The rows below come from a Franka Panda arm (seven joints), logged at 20 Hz.
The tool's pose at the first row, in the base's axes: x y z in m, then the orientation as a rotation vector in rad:
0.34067, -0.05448, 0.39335, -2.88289, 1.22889, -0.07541
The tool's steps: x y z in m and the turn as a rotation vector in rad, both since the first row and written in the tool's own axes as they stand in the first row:
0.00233, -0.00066, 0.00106, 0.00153, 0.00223, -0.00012
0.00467, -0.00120, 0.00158, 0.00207, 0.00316, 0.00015
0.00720, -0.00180, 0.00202, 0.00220, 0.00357, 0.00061
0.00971, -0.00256, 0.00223, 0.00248, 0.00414, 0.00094
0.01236, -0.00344, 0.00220, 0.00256, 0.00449, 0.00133
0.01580, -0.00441, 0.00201, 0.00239, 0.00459, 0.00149
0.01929, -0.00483, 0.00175, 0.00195, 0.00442, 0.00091
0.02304, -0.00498, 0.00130, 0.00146, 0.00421, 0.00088
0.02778, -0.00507, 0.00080, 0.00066, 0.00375, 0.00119
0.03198, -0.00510, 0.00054, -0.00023, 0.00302, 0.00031
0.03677, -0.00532, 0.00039, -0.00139, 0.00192, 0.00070
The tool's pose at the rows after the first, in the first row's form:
0.34281, -0.05572, 0.39240, -2.88238, 1.22846, -0.07955
0.34484, -0.05704, 0.39200, -2.88205, 1.22878, -0.08122
0.34704, -0.05845, 0.39168, -2.88178, 1.22945, -0.08189
0.34933, -0.05974, 0.39159, -2.88151, 1.22990, -0.08288
0.35180, -0.06104, 0.39175, -2.88131, 1.23049, -0.08343
0.35487, -0.06285, 0.39211, -2.88138, 1.23080, -0.08348
0.35757, -0.06507, 0.39253, -2.88207, 1.23012, -0.08297
0.36025, -0.06766, 0.39313, -2.88244, 1.23023, -0.08238
0.36357, -0.07101, 0.39383, -2.88277, 1.23092, -0.08124
0.36649, -0.07402, 0.39427, -2.88385, 1.22990, -0.07966
0.36995, -0.07732, 0.39462, -2.88424, 1.23075, -0.07737

